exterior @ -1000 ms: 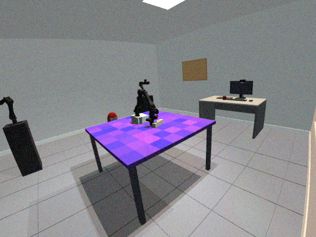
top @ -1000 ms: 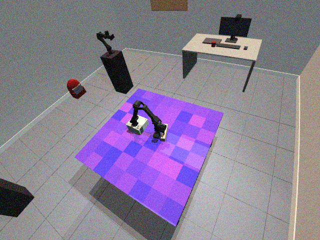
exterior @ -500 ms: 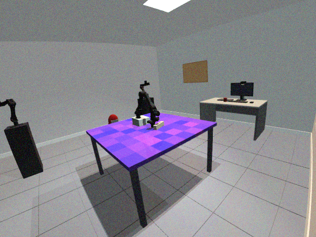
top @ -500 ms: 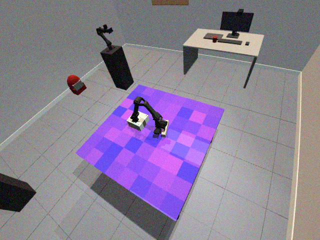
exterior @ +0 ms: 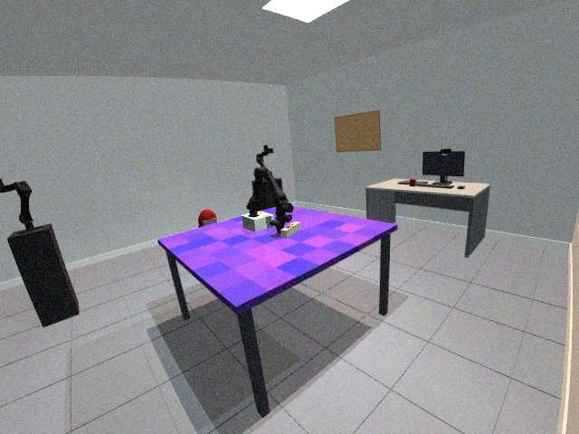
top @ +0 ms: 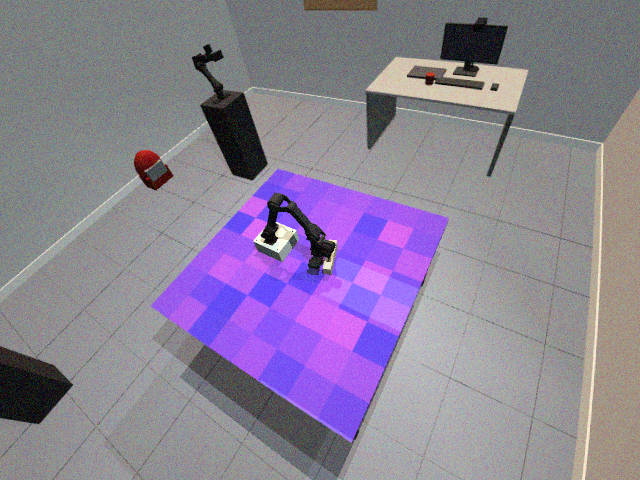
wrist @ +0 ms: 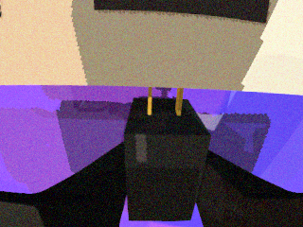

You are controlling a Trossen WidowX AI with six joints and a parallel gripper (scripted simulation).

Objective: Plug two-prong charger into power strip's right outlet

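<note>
Now: the two-prong charger 2 cm ahead of my gripper tip, 1 cm to the left of it and 1 cm above it.
</note>
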